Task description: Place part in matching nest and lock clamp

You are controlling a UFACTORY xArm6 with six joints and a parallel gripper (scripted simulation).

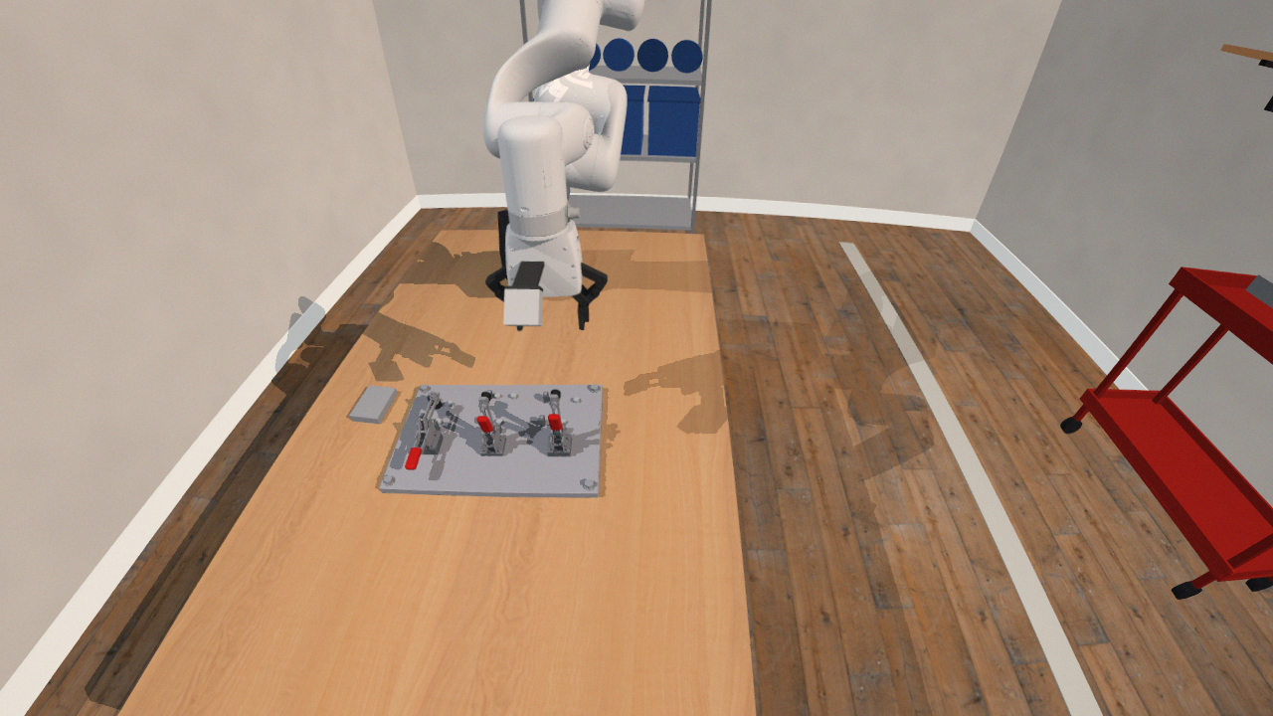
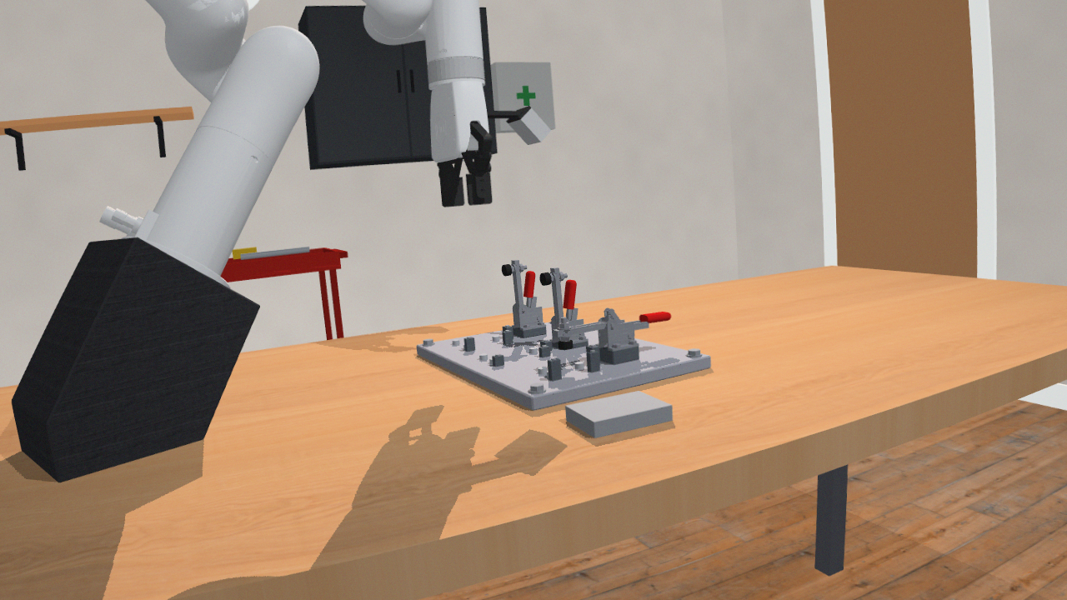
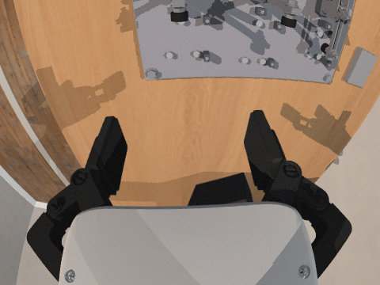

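The part is 370 mm to the right of my hand, 210 mm below it and 10 mm behind it. The rest, counted from my hand: grey fixture plate: 210 mm below, 110 mm to the right, 50 mm ahead.
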